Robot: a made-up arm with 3 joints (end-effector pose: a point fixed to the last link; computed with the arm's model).
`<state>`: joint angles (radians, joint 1 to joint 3).
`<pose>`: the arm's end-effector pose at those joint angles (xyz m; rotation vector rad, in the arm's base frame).
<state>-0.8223 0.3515 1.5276</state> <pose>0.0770 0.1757 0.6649 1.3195 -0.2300 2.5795</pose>
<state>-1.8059 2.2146 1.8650</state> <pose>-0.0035 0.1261 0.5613 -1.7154 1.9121 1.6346</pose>
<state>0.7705 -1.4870 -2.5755</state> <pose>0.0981 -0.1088 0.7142 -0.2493 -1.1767 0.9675</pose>
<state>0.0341 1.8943 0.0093</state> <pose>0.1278 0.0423 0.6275 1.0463 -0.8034 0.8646</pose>
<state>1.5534 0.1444 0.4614</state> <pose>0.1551 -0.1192 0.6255 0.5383 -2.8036 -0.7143</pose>
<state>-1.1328 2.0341 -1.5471</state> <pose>0.0451 0.0948 0.5621 1.3374 -1.4878 0.9969</pose>
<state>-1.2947 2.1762 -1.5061</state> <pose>0.0449 0.0811 0.5640 1.2509 -1.3444 1.3319</pose>
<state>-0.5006 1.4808 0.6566</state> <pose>0.1153 0.1069 0.6328 1.0679 -0.2133 1.7221</pose>
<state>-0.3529 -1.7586 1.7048</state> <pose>0.1439 0.0658 0.7173 -1.1661 2.2814 -0.6154</pose>
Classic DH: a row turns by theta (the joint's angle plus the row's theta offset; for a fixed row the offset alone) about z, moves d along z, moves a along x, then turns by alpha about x. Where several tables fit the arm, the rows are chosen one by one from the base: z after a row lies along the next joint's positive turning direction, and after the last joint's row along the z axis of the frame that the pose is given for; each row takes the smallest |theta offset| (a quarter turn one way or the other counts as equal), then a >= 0, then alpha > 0; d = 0 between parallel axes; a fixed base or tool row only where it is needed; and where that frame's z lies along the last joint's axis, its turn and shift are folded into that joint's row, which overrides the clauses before.
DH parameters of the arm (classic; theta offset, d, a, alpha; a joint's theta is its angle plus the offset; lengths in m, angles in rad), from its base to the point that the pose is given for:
base (fixed): -1.1678 0.6832 0.0081 -2.5556
joint 1: 0.8022 0.0219 -0.0985 -2.1085
joint 2: -1.3206 -0.0399 -0.0313 -0.7332
joint 3: -1.3867 -0.0912 0.018 -1.536
tool (fixed): -2.6856 0.0322 0 0

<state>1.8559 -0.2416 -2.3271</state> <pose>0.0760 -0.1999 0.6579 0.4565 -0.0295 0.8440</pose>
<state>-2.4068 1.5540 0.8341</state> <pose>-0.0331 0.0595 0.5323 0.4010 -1.4777 -2.6246</pose>
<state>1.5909 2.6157 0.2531</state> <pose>0.0520 -0.0785 0.5916 1.1789 -0.4267 -0.3631</pose>
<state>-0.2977 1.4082 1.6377</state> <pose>0.1480 0.1165 0.6606 0.6812 0.4998 2.0639</pose>
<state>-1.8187 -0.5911 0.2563</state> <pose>-0.0946 0.1326 0.5851 2.9852 0.0074 0.7746</pose>
